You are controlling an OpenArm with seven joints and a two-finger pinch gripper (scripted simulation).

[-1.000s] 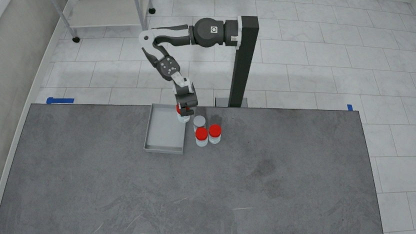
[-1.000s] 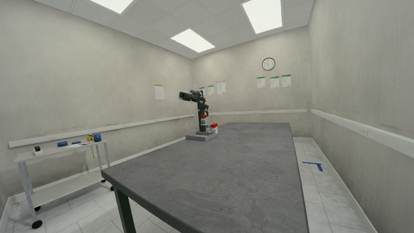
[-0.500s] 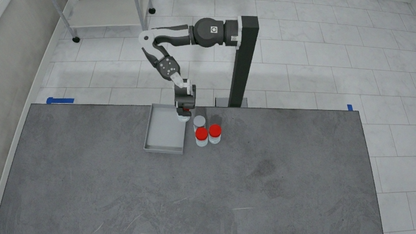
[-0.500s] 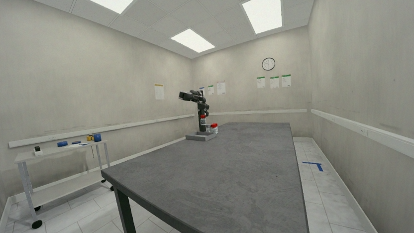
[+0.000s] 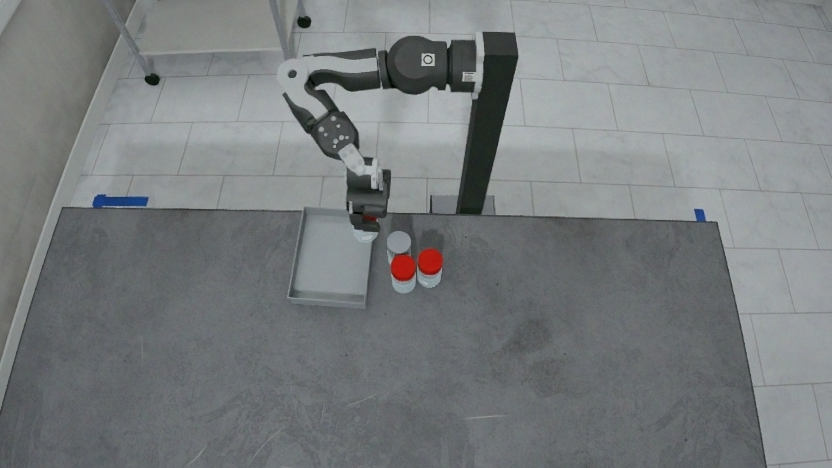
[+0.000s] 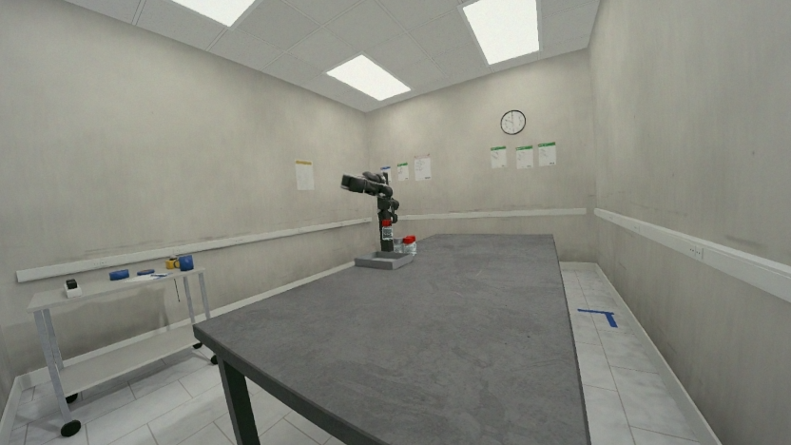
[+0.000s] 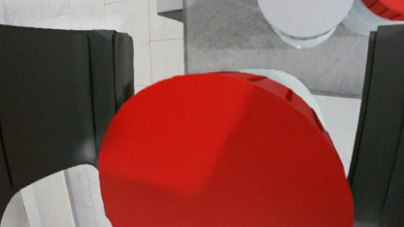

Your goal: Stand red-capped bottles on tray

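My gripper is now 2 cm short of the grey tray, 10 cm to the left of it and 19 cm above it. Also, from my hand: grey-capped bottle: 2 cm ahead, 6 cm to the left, 15 cm below.
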